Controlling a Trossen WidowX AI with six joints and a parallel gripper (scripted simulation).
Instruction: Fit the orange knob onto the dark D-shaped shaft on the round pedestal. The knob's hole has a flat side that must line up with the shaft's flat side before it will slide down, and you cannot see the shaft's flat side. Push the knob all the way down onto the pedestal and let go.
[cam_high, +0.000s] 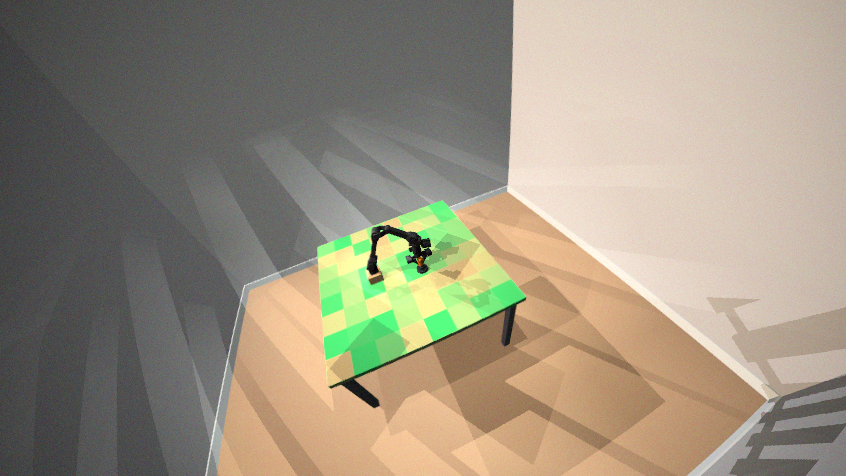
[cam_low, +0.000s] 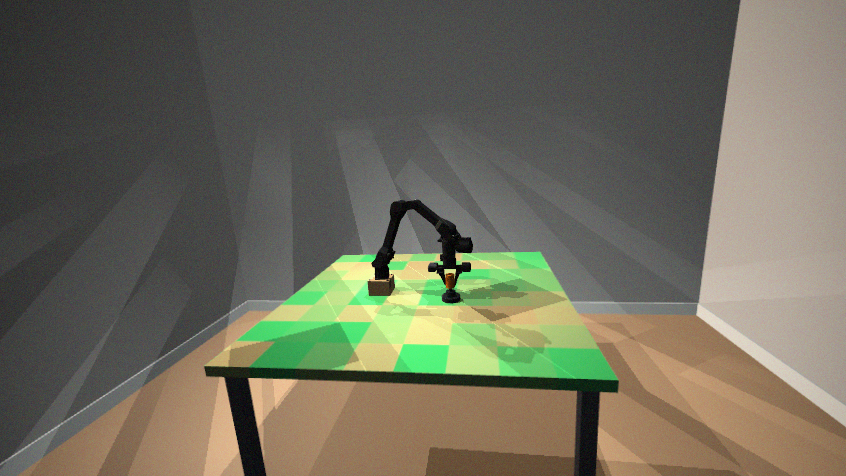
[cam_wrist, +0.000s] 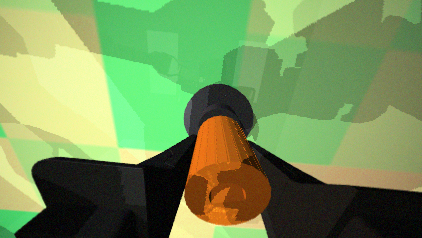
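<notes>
The orange knob lies 20 mm above my gripper tip. The rest, counted from my gripper tip: round pedestal (40 mm below).
</notes>
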